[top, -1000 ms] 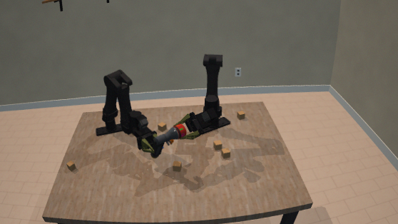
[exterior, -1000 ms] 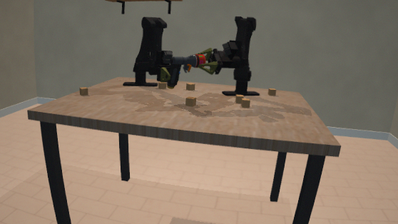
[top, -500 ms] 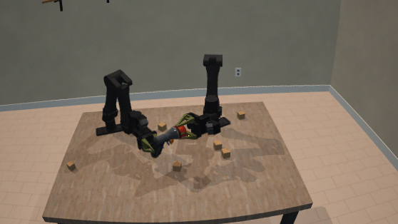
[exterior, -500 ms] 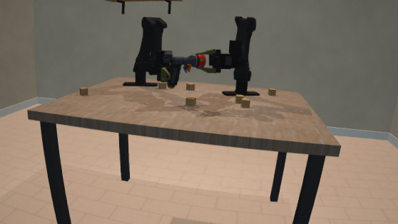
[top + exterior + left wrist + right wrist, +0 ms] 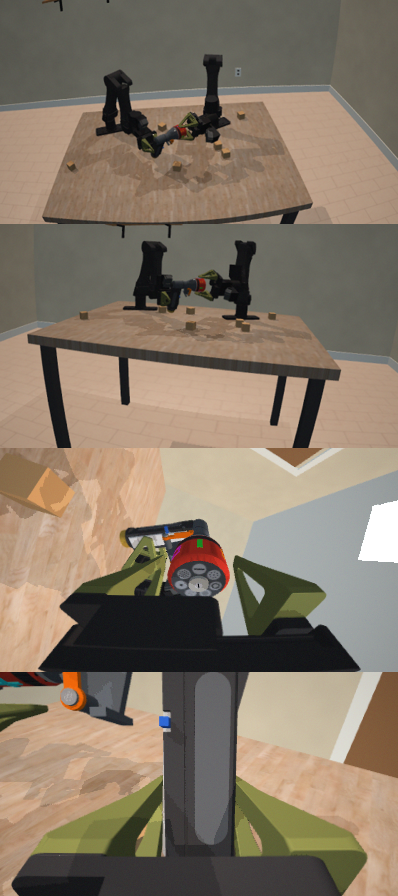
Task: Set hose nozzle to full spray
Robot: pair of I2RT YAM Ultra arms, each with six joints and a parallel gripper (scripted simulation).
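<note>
The red spray ring lies right at my left hand. Also, from my left hand: white trigger (80 mm to the right, 60 mm below, 20 mm ahead).
Now: right hand 2 cm to the right of the white trigger and 2 cm below it. Round my right hand: red spray ring 10 cm to the left, 8 cm above, 3 cm behind.
</note>
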